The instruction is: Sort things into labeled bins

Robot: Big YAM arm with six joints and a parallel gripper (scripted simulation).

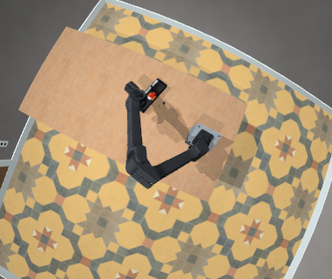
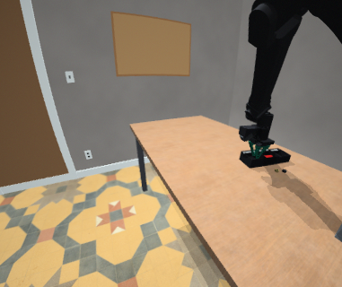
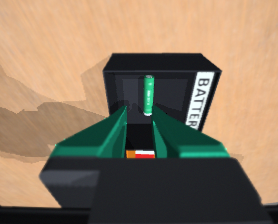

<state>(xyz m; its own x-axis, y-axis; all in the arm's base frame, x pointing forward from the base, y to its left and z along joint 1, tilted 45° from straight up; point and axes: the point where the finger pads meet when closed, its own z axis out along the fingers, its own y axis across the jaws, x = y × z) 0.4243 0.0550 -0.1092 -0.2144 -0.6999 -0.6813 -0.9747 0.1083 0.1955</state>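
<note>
Now: the green battery 4 cm below my hand and 1 cm ahead of it. The rest, counted from my hand: orange block 8 cm to the right, 4 cm below, 1 cm behind; black nut 11 cm behind, 9 cm to the right, 4 cm below; yellow nut 9 cm behind, 6 cm to the right, 4 cm below.
</note>
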